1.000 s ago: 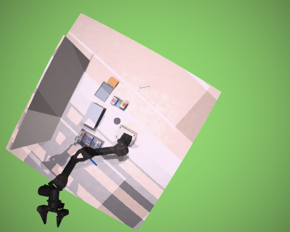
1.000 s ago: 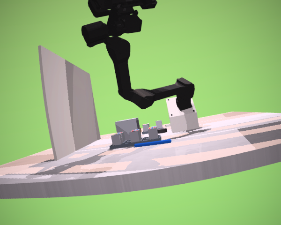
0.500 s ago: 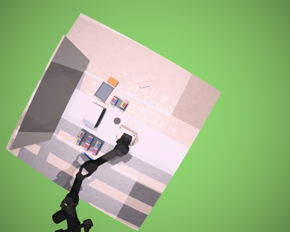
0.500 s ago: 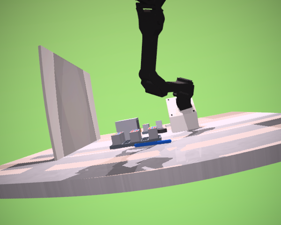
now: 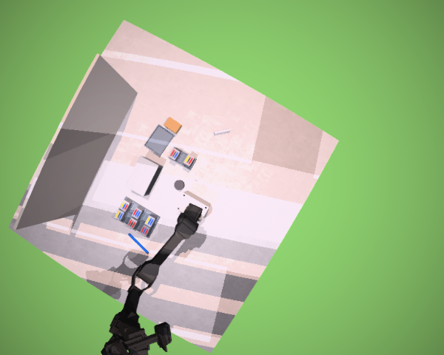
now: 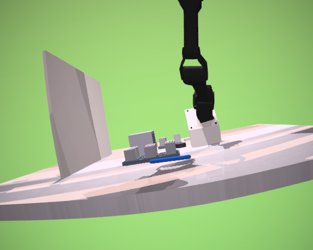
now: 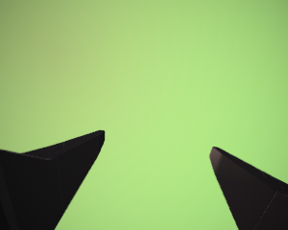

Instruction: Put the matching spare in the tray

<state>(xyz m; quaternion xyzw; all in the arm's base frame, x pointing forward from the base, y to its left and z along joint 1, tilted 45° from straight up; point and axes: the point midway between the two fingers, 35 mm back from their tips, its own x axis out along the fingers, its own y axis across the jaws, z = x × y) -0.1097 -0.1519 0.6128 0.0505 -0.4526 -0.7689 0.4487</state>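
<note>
Right now my gripper tip is 660 mm above the grey spare block, 320 mm short of it and 170 mm to the left of it. Also, from my gripper tip: black disc (690 mm below, 380 mm to the right, 190 mm ahead); blue rod (700 mm below, 270 mm ahead, 20 mm to the right); dark rack (690 mm below, 320 mm ahead, 140 mm to the right).
</note>
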